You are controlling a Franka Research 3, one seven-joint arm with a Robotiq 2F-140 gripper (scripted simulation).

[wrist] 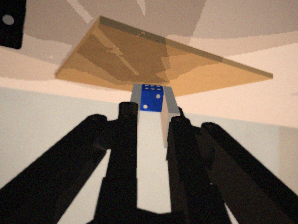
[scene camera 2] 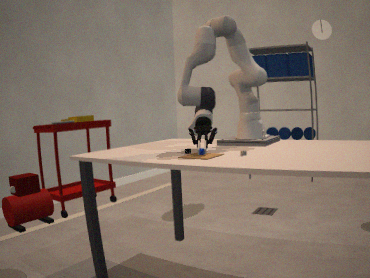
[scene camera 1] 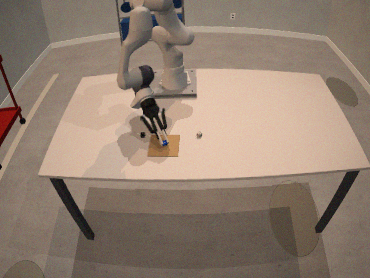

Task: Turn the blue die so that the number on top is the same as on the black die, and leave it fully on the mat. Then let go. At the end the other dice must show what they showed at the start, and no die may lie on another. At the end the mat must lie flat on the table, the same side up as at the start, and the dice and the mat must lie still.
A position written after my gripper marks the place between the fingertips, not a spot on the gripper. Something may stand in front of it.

Observation:
In view: my gripper (wrist: 151, 98) and a tan mat (wrist: 112, 54).

